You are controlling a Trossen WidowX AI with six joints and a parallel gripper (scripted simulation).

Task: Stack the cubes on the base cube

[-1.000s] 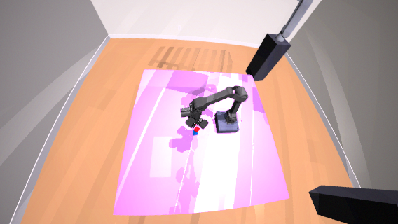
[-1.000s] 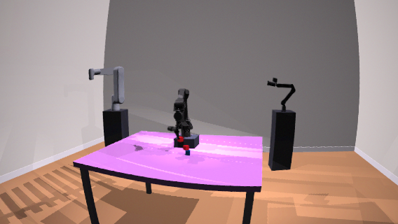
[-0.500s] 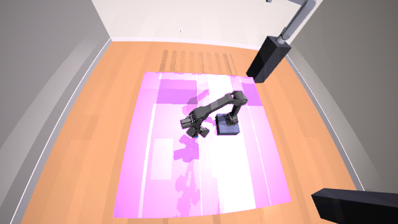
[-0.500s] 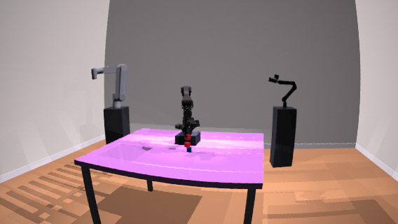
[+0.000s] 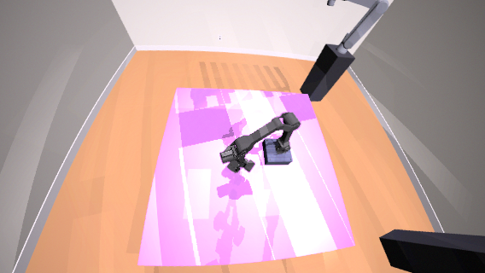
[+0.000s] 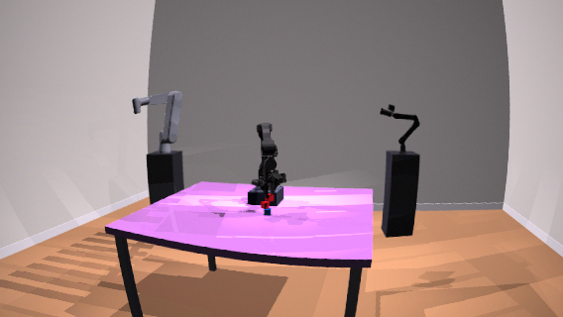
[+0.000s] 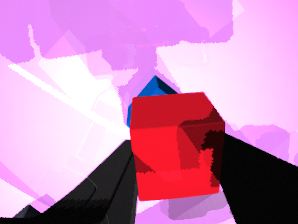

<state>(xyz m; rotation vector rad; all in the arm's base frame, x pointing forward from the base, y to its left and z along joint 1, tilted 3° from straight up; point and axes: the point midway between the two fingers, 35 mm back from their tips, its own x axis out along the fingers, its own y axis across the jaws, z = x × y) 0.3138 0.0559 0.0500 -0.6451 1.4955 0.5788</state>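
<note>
Right now my gripper tip is 10 mm past the blue base cube, 10 mm to the left of it and 80 mm above it.
</note>
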